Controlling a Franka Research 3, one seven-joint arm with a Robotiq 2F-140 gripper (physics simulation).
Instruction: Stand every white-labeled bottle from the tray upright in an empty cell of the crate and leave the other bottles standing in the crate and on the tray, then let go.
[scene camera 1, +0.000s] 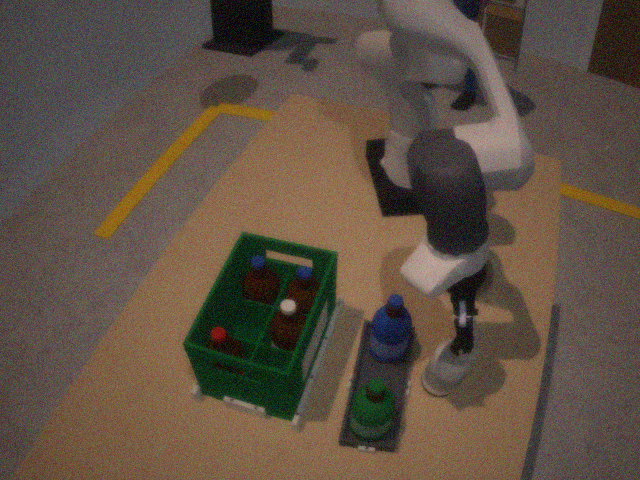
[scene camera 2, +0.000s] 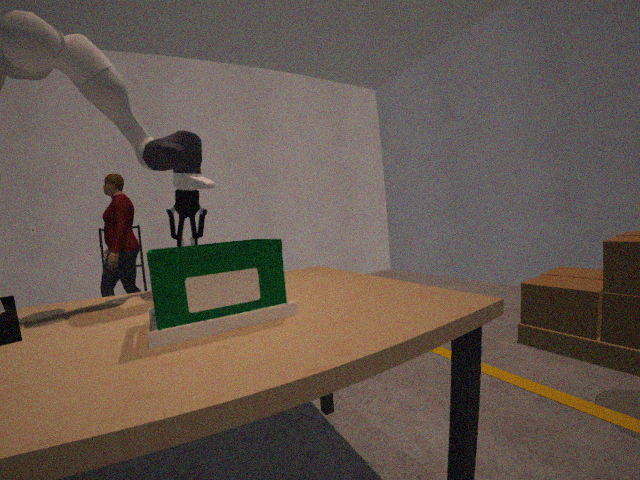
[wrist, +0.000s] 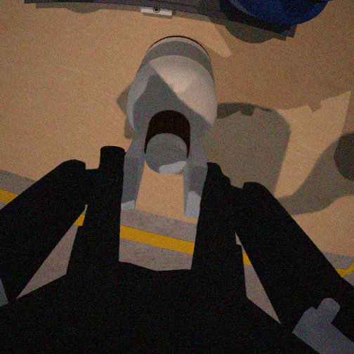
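My gripper (scene camera 1: 461, 347) (scene camera 2: 187, 240) (wrist: 165, 150) is shut on the neck of a white bottle (scene camera 1: 445, 370) (wrist: 172, 82). The bottle is tilted, beside the tray (scene camera 1: 383, 373) (wrist: 200, 11) on the side away from the crate. Its height over the table is hard to tell. A blue bottle (scene camera 1: 390, 334) (wrist: 282, 9) and a green bottle (scene camera 1: 372, 413) stand on the tray. The green crate (scene camera 1: 248, 388) (scene camera 2: 168, 294) holds two blue-capped bottles (scene camera 1: 261, 284) (scene camera 1: 302, 293), a white-capped brown bottle (scene camera 1: 285, 329) and a red-capped bottle (scene camera 1: 224, 345). Its middle-left and front-right cells look empty; their floors are partly hidden.
The crate sits in a pale low frame (scene camera 1: 245, 405) (scene camera 2: 222, 324) on the wooden table (scene camera 1: 129, 392) (scene camera 2: 372, 310). The crate's walls rise higher than the tray. In the second scene view a person in red (scene camera 2: 118, 222) stands behind the table, and brown boxes (scene camera 2: 560, 307) are at the right.
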